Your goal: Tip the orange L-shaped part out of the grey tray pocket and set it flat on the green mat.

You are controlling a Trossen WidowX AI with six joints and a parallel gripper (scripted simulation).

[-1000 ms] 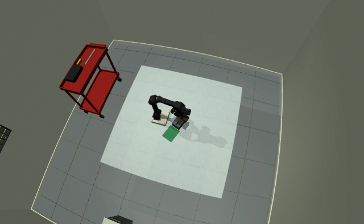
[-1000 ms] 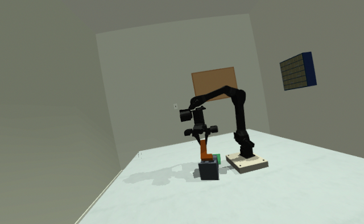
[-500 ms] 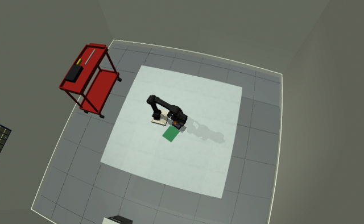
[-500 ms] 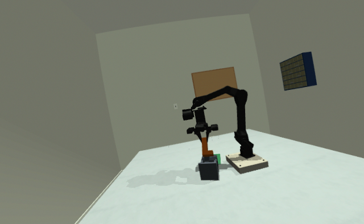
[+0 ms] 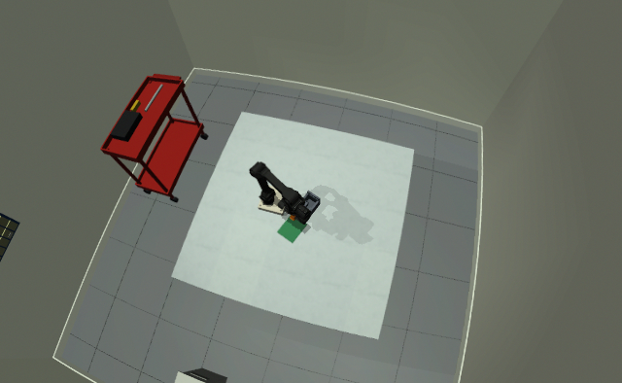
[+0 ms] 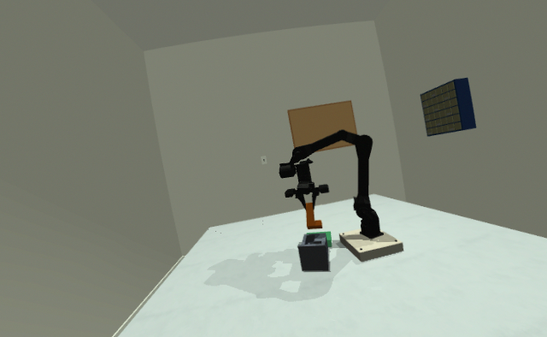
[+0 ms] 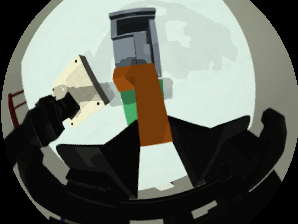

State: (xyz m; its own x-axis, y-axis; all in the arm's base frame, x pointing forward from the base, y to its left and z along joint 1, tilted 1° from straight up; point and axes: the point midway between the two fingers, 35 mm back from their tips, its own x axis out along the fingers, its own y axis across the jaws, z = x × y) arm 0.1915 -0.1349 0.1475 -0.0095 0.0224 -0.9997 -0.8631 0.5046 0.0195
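My gripper tip is 20 mm past the green mat, 20 mm to the left of it and 170 mm above it. From my gripper tip the other things lie so: orange L-shaped part (40 mm to the left, 30 mm below).
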